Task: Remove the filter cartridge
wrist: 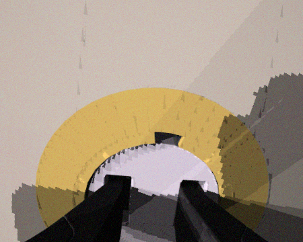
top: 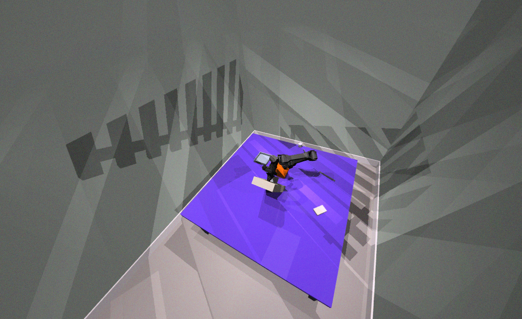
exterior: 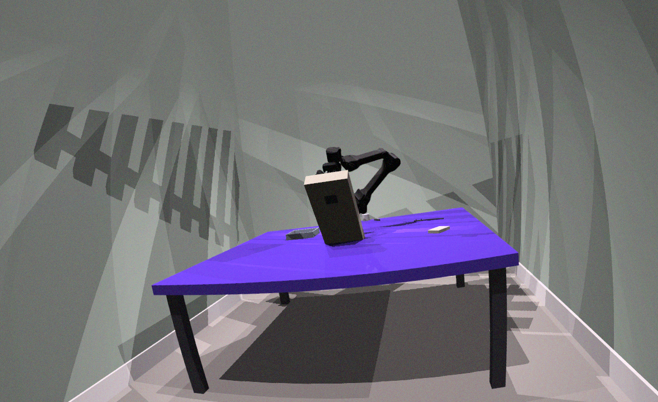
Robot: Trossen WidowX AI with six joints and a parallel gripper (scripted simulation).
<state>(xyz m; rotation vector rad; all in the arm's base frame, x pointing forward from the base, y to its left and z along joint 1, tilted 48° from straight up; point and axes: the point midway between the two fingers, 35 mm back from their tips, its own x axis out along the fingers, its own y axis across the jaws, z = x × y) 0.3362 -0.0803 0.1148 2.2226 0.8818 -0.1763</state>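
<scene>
The pale grey filter cartridge lies 10 mm ahead of my gripper tip and 10 mm below it. The rest, counted from my gripper tip: beige service panel 40 mm behind, 80 mm below; then white flat block 110 mm behind, 430 mm to the left, 230 mm below; then dark shallow tray 380 mm behind, 320 mm to the right, 220 mm below.
</scene>
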